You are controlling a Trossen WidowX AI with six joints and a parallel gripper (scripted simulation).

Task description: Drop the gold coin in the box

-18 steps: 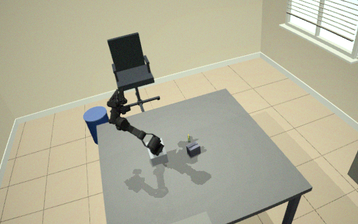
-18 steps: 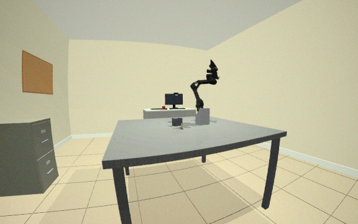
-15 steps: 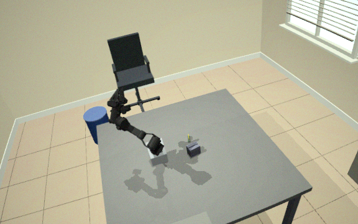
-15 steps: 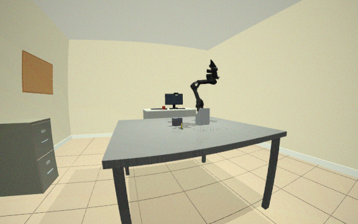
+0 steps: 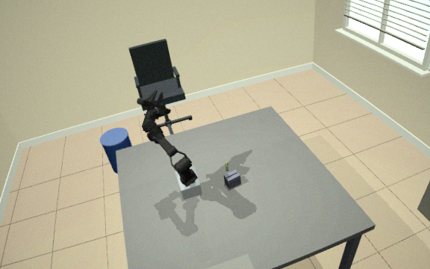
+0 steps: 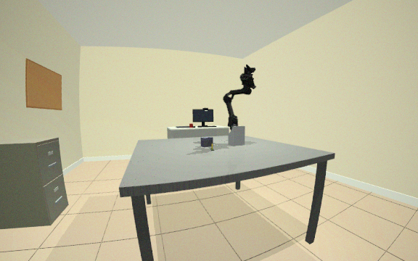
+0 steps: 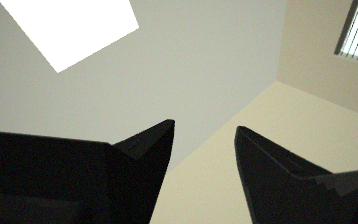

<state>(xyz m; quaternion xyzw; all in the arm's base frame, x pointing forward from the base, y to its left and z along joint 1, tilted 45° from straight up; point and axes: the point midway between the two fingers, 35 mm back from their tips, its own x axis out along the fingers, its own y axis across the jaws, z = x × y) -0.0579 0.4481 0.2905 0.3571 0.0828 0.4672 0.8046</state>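
Right now my gripper tip is 300 mm short of the gold coin and 640 mm above it.
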